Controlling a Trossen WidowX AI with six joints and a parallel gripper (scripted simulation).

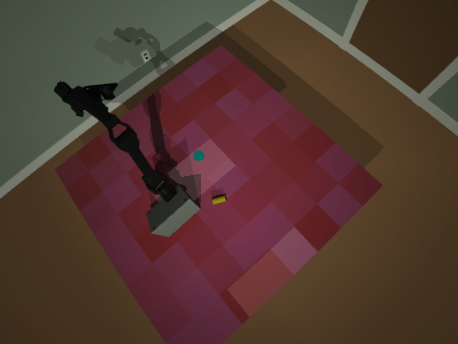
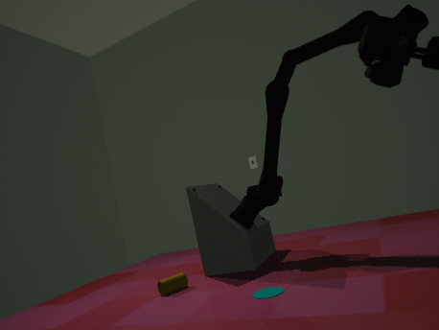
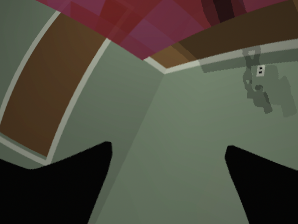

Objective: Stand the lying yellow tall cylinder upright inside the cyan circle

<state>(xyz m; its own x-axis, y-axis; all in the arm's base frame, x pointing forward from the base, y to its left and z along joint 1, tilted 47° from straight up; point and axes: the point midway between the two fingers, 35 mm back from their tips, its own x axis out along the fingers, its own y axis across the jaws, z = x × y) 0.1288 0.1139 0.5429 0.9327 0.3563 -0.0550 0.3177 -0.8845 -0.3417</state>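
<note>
Right now my gripper tip is 64 cm to the left of the yellow tall cylinder, 36 cm above it and 4 cm past it. Also, from my gripper tip: cyan circle 39 cm to the right, 38 cm below, 7 cm ahead.
</note>
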